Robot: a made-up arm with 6 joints. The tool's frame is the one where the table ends. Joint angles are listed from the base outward.
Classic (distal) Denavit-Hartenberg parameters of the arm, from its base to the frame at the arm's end. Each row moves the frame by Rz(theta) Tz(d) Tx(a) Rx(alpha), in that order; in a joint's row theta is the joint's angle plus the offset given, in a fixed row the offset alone. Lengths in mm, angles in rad.
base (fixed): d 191.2  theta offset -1.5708  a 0  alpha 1.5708
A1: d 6.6  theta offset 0  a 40  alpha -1.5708
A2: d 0  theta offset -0.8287  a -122.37  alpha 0
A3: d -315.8  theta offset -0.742  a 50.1  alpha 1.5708
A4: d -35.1  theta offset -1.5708  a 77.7  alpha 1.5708
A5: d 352.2  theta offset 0  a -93.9  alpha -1.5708
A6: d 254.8  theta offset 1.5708  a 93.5  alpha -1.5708
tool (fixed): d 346.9  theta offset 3.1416  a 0  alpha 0
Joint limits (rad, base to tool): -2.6..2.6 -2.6..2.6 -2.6..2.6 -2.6..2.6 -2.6..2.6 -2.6..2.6
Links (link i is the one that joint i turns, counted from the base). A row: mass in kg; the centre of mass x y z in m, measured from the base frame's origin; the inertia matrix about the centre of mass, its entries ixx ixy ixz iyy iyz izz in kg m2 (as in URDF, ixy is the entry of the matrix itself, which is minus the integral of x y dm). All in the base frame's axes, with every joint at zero. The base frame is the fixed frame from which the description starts. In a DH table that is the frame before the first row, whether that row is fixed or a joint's. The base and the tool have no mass.
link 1: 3.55; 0.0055 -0.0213 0.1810; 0.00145 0.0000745 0 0.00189 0 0.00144
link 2: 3.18; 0.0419 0.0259 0.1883; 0.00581 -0.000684 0 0.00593 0 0.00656
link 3: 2.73; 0.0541 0.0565 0.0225; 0.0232 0 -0.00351 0.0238 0 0.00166
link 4: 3.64; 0.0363 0.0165 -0.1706; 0.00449 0 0 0.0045 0.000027 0.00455
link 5: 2.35; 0.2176 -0.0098 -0.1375; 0.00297 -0.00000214 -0.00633 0.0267 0 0.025
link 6: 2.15; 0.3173 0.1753 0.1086; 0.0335 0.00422 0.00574 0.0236 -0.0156 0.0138
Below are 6 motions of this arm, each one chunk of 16 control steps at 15 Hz.
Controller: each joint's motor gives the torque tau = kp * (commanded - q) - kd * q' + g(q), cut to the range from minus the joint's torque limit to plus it. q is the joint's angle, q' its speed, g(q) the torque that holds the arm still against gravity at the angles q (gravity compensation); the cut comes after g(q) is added. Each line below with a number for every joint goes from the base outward.
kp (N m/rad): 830 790 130 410 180 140
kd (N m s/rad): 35 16 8.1 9.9 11 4.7
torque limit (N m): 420 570 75 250 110 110
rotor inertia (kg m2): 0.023 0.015 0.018 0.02 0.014 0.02
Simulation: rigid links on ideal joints. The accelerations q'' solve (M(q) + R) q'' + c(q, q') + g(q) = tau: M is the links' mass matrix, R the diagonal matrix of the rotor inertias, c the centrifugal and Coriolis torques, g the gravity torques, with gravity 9.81 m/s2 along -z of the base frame. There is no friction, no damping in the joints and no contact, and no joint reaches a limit. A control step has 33 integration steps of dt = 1/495 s. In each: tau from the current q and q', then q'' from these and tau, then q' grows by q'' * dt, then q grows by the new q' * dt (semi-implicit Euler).
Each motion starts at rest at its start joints. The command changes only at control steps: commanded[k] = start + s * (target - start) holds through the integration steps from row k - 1 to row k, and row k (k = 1, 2, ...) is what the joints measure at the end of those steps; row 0 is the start. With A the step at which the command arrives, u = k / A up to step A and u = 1 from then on. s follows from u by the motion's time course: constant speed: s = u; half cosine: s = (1 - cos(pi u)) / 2; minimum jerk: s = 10 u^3 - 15 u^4 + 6 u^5; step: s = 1 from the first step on.
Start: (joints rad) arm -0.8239 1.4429 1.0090 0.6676 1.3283 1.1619
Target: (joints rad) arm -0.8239 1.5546 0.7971 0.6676 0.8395 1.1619
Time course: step
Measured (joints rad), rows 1 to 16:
1: -0.8189 1.5399 0.8047 0.6815 1.0312 1.1478
2: -0.8204 1.5602 0.8023 0.6543 0.8956 1.1523
3: -0.8294 1.5652 0.8358 0.6518 0.8416 1.1641
4: -0.8268 1.5644 0.8459 0.6596 0.8254 1.1688
5: -0.8215 1.5597 0.8324 0.6698 0.8275 1.1705
6: -0.8198 1.5546 0.8097 0.6738 0.8357 1.1677
7: -0.8220 1.5515 0.7911 0.6710 0.8426 1.1614
8: -0.8251 1.5509 0.7827 0.6666 0.8454 1.1567
9: -0.8266 1.5521 0.7837 0.6649 0.8447 1.1563
10: -0.8257 1.5539 0.7899 0.6660 0.8421 1.1593
11: -0.8239 1.5554 0.7969 0.6679 0.8395 1.1627
12: -0.8227 1.5560 0.8014 0.6688 0.8378 1.1645
13: -0.8227 1.5558 0.8025 0.6685 0.8374 1.1642
14: -0.8235 1.5551 0.8009 0.6676 0.8380 1.1628
15: -0.8242 1.5544 0.7982 0.6670 0.8391 1.1615
16: -0.8244 1.5541 0.7959 0.6671 0.8399 1.1609

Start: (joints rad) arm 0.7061 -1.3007 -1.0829 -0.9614 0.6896 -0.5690
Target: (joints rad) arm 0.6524 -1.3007 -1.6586 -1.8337 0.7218 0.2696
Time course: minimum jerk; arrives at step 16
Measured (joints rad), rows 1 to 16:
1: 0.7060 -1.3007 -1.0837 -0.9634 0.6897 -0.5672
2: 0.7055 -1.3005 -1.0890 -0.9762 0.6902 -0.5561
3: 0.7040 -1.3001 -1.1033 -1.0065 0.6914 -0.5289
4: 0.7013 -1.2995 -1.1291 -1.0564 0.6936 -0.4831
5: 0.6974 -1.2989 -1.1671 -1.1251 0.6967 -0.4186
6: 0.6924 -1.2983 -1.2159 -1.2100 0.7007 -0.3384
7: 0.6865 -1.2976 -1.2735 -1.3064 0.7051 -0.2469
8: 0.6801 -1.2972 -1.3368 -1.4085 0.7093 -0.1498
9: 0.6737 -1.2971 -1.4026 -1.5102 0.7128 -0.0532
10: 0.6677 -1.2975 -1.4674 -1.6051 0.7150 0.0371
11: 0.6625 -1.2985 -1.5278 -1.6876 0.7158 0.1160
12: 0.6585 -1.2999 -1.5801 -1.7532 0.7154 0.1794
13: 0.6556 -1.3013 -1.6215 -1.7993 0.7143 0.2252
14: 0.6539 -1.3024 -1.6497 -1.8257 0.7134 0.2532
15: 0.6531 -1.3029 -1.6643 -1.8354 0.7134 0.2659
16: 0.6528 -1.3024 -1.6673 -1.8350 0.7150 0.2692

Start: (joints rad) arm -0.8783 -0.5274 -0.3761 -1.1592 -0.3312 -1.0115
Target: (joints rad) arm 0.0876 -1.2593 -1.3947 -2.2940 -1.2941 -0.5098
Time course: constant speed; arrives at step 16
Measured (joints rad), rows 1 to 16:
1: -0.8311 -0.5719 -0.4105 -1.2367 -0.3627 -0.9662
2: -0.7673 -0.6221 -0.4692 -1.3057 -0.4194 -0.9461
3: -0.7047 -0.6703 -0.5382 -1.3747 -0.4850 -0.9248
4: -0.6442 -0.7158 -0.6042 -1.4456 -0.5473 -0.8934
5: -0.5844 -0.7607 -0.6669 -1.5169 -0.6067 -0.8588
6: -0.5243 -0.8063 -0.7297 -1.5879 -0.6661 -0.8257
7: -0.4638 -0.8523 -0.7937 -1.6587 -0.7264 -0.7940
8: -0.4034 -0.8983 -0.8583 -1.7294 -0.7870 -0.7624
9: -0.3430 -0.9441 -0.9228 -1.8003 -0.8473 -0.7305
10: -0.2826 -0.9899 -0.9870 -1.8713 -0.9074 -0.6984
11: -0.2223 -1.0357 -1.0512 -1.9423 -0.9674 -0.6663
12: -0.1619 -1.0816 -1.1154 -2.0133 -1.0273 -0.6344
13: -0.1015 -1.1274 -1.1796 -2.0843 -1.0872 -0.6025
14: -0.0411 -1.1733 -1.2438 -2.1554 -1.1470 -0.5706
15: 0.0192 -1.2191 -1.3080 -2.2266 -1.2067 -0.5388
16: 0.0796 -1.2650 -1.3720 -2.2978 -1.2664 -0.5070

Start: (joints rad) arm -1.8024 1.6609 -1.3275 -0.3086 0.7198 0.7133
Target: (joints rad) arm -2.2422 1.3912 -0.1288 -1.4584 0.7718 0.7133
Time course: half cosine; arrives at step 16
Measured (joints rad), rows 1 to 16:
1: -1.8056 1.6580 -1.3204 -0.3175 0.7216 0.7157
2: -1.8166 1.6499 -1.2957 -0.3490 0.7247 0.7185
3: -1.8361 1.6374 -1.2494 -0.4059 0.7259 0.7176
4: -1.8630 1.6209 -1.1819 -0.4819 0.7254 0.7158
5: -1.8957 1.6009 -1.0962 -0.5711 0.7249 0.7159
6: -1.9332 1.5777 -0.9971 -0.6712 0.7256 0.7171
7: -1.9741 1.5524 -0.8895 -0.7802 0.7278 0.7173
8: -2.0171 1.5259 -0.7783 -0.8943 0.7315 0.7158
9: -2.0603 1.4993 -0.6667 -1.0082 0.7369 0.7134
10: -2.1021 1.4738 -0.5572 -1.1170 0.7433 0.7107
11: -2.1408 1.4505 -0.4530 -1.2166 0.7500 0.7083
12: -2.1750 1.4302 -0.3578 -1.3033 0.7565 0.7062
13: -2.2034 1.4136 -0.2755 -1.3739 0.7624 0.7045
14: -2.2248 1.4014 -0.2095 -1.4255 0.7676 0.7034
15: -2.2386 1.3940 -0.1630 -1.4560 0.7716 0.7033
16: -2.2439 1.3916 -0.1385 -1.4645 0.7741 0.7042

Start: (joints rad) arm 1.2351 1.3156 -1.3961 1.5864 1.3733 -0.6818
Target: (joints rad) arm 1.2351 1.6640 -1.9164 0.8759 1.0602 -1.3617
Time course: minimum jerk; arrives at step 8
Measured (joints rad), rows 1 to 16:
1: 1.2353 1.3209 -1.4033 1.5749 1.3712 -0.6906
2: 1.2362 1.3507 -1.4413 1.5111 1.3563 -0.7424
3: 1.2376 1.4111 -1.5107 1.3831 1.3135 -0.8556
4: 1.2390 1.4912 -1.6014 1.2165 1.2445 -1.0118
5: 1.2385 1.5706 -1.7032 1.0554 1.1692 -1.1709
6: 1.2365 1.6300 -1.7974 0.9383 1.1082 -1.2932
7: 1.2355 1.6595 -1.8632 0.8822 1.0722 -1.3565
8: 1.2351 1.6642 -1.8957 0.8750 1.0608 -1.3671
9: 1.2347 1.6635 -1.9110 0.8765 1.0608 -1.3618
10: 1.2349 1.6638 -1.9159 0.8761 1.0612 -1.3604
11: 1.2352 1.6640 -1.9164 0.8759 1.0607 -1.3614
12: 1.2351 1.6640 -1.9163 0.8759 1.0603 -1.3619
13: 1.2351 1.6640 -1.9163 0.8759 1.0602 -1.3618
14: 1.2351 1.6640 -1.9164 0.8759 1.0602 -1.3617
15: 1.2351 1.6640 -1.9164 0.8759 1.0602 -1.3617
16: 1.2351 1.6640 -1.9164 0.8759 1.0602 -1.3617

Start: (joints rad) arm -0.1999 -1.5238 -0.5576 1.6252 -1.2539 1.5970
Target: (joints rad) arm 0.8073 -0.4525 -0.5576 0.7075 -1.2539 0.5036
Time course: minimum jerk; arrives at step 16
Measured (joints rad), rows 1 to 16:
1: -0.1988 -1.5212 -0.5569 1.6239 -1.2544 1.5952
2: -0.1908 -1.5048 -0.5523 1.6152 -1.2572 1.5841
3: -0.1686 -1.4674 -0.5424 1.5908 -1.2627 1.5564
4: -0.1251 -1.4068 -0.5305 1.5448 -1.2692 1.5063
5: -0.0564 -1.3248 -0.5226 1.4752 -1.2739 1.4302
6: 0.0379 -1.2255 -0.5237 1.3837 -1.2744 1.3285
7: 0.1535 -1.1138 -0.5344 1.2745 -1.2685 1.2067
8: 0.2818 -0.9952 -0.5517 1.1546 -1.2562 1.0755
9: 0.4118 -0.8761 -0.5717 1.0349 -1.2403 0.9459
10: 0.5317 -0.7626 -0.5890 0.9268 -1.2253 0.8247
11: 0.6322 -0.6603 -0.5972 0.8391 -1.2162 0.7167
12: 0.7083 -0.5747 -0.5928 0.7759 -1.2165 0.6271
13: 0.7596 -0.5106 -0.5788 0.7364 -1.2253 0.5607
14: 0.7894 -0.4708 -0.5630 0.7163 -1.2379 0.5198
15: 0.8025 -0.4537 -0.5528 0.7095 -1.2484 0.5025
16: 0.8057 -0.4513 -0.5507 0.7091 -1.2539 0.5009

